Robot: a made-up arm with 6 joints.
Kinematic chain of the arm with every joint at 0, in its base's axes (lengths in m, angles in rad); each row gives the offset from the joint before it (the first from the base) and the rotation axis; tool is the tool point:
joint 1: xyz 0 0 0.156 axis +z
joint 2: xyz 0 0 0 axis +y
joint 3: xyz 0 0 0.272 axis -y
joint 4: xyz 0 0 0 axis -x
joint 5: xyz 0.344 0 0 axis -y
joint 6: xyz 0 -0.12 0 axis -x
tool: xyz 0 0 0
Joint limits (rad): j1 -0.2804..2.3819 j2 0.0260..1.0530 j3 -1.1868..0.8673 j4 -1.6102..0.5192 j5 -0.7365..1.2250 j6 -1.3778..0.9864
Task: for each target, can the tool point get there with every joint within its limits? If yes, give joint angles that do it. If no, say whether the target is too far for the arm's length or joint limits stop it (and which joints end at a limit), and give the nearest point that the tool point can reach.
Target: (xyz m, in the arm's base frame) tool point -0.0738 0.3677 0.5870
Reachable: yes | joints 2.0834 0.1952 0.6017 0.2580 0.5182 -0.1972
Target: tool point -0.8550 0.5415 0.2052
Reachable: no: too far | nearest point -0.4046 0.3778 0.1834 | short by 0.480 m
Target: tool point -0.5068 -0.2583 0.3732
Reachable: no: joint limits stop it (at a limit: joint 1, joint 2, joint 4) | nearest point -0.2614 0.2418 0.3233 | short by 0.559 m
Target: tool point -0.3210 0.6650 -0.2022
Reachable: no: too far | nearest point -0.2158 0.4470 0.0354 | short by 0.339 m
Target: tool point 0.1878 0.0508 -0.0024
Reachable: yes | joints 0.8987 0.8253 -0.9669 0.2802 -0.3424 -0.5039
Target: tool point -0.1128 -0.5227 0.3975
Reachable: no: joint limits stop it (at a limit: joint 1, joint 2) | nearest point 0.2025 -0.1832 0.1797 | short by 0.512 m
